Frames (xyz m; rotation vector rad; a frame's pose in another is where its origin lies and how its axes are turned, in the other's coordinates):
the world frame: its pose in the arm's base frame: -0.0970 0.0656 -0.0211 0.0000 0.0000 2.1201
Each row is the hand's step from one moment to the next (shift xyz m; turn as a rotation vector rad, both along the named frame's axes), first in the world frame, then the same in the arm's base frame.
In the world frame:
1: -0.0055 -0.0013 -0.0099 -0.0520 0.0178 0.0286
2: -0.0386 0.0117 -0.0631 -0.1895 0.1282 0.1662
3: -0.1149 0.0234 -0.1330 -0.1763 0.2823 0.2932
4: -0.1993 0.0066 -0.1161 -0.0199 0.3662 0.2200
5: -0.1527 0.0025 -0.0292 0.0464 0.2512 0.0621
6: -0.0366 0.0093 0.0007 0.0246 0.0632 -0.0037
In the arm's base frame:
1: 0.0040 -0.0040 -0.0099 0.0120 -0.0536 0.0286
2: 0.0102 -0.0390 -0.0631 -0.0104 -0.2286 0.1662
3: 0.0400 -0.1102 -0.1330 -0.1487 -0.2978 0.2932
4: 0.0984 -0.1734 -0.1161 -0.3019 -0.2082 0.2200
5: 0.0776 -0.1315 -0.0292 -0.2385 -0.0916 0.0621
6: 0.0112 -0.0361 0.0007 -0.0667 -0.0120 -0.0037

